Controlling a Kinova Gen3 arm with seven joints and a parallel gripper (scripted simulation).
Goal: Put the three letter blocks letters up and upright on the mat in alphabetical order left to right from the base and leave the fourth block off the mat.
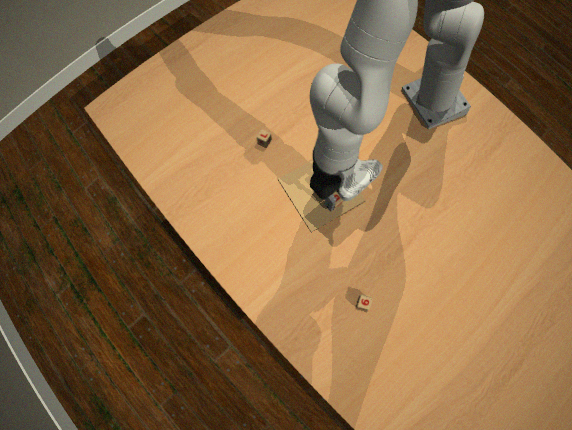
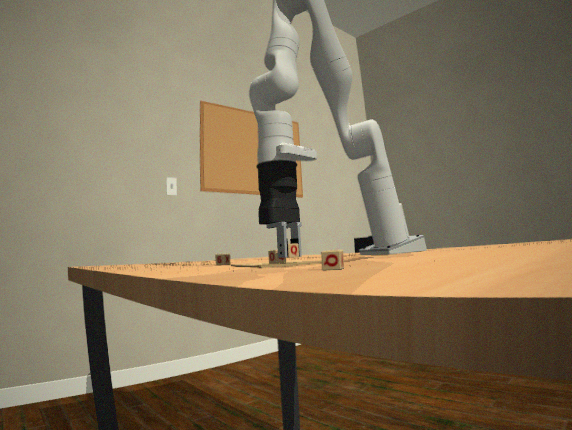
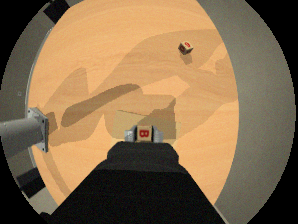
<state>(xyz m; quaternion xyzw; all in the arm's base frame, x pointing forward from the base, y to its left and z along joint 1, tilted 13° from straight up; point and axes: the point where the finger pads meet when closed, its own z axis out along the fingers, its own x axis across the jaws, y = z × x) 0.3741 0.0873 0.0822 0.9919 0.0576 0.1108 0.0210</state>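
My hand is 4 cm to the left of the tan mat and 3 cm above it. From my hand the other things lie so: block marked B (right at my hand).
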